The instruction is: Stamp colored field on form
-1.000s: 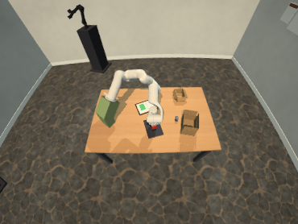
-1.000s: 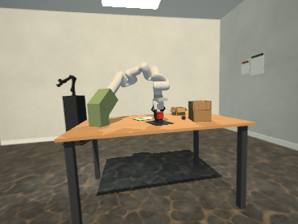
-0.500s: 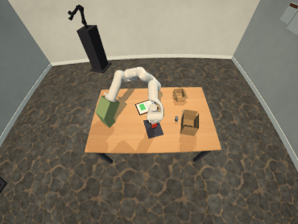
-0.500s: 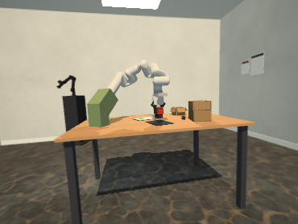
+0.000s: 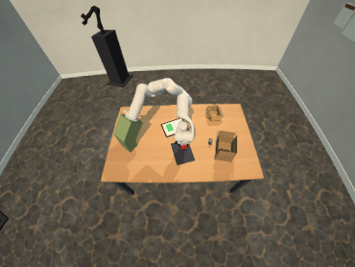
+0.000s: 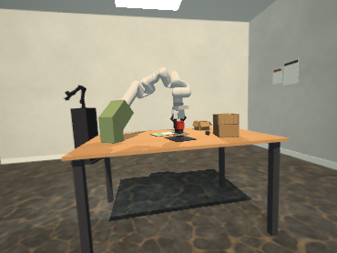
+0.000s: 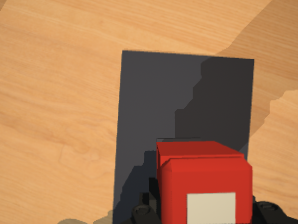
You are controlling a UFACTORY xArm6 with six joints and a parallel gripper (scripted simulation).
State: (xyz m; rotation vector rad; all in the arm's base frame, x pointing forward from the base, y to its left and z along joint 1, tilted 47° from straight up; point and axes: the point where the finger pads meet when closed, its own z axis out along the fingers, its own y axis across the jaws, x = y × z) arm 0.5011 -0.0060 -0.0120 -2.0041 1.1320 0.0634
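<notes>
My hand is 10 mm short of the dark mat, 30 mm to the left of it and 100 mm above it. From my hand the other things lie so: small dark object 230 mm ahead, 140 mm to the left, 90 mm below; then red stamp 20 mm below; then form 150 mm behind, 240 mm to the left, 100 mm below.
</notes>
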